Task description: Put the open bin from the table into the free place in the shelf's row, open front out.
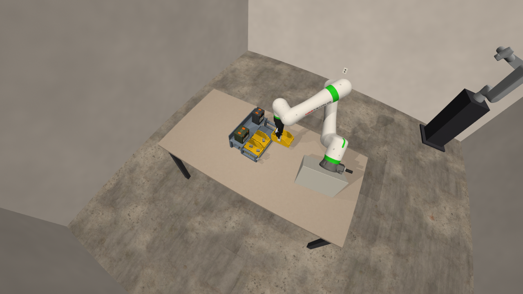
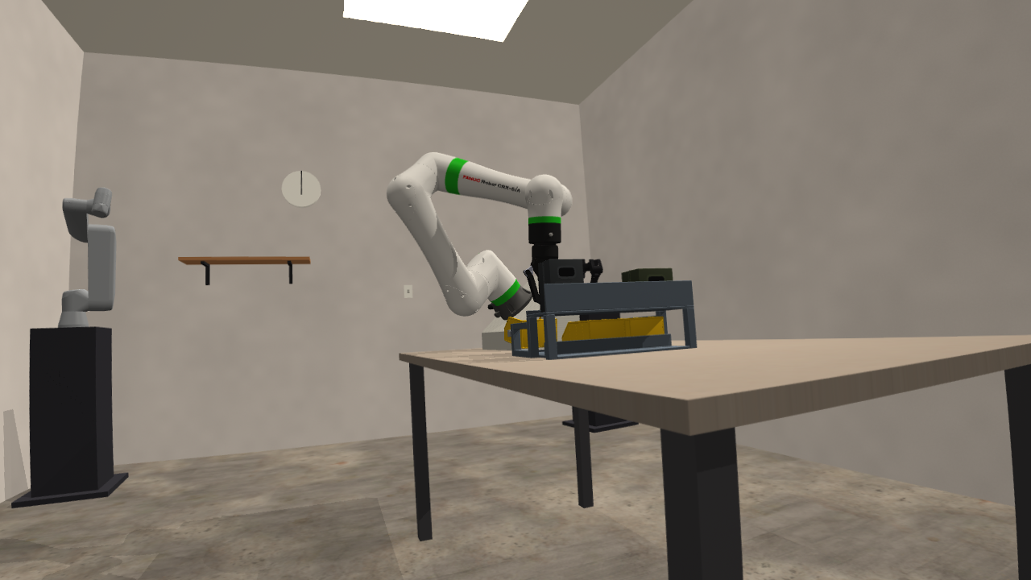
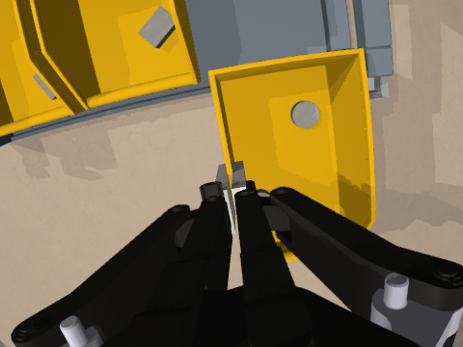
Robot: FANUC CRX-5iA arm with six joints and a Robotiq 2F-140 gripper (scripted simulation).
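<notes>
Now: the shelf lip 70 mm ahead of my hand, 50 mm to the left of it and 100 mm below it. Round my hand: grey shelf floor 200 mm ahead, 30 mm to the left, 100 mm below.
</notes>
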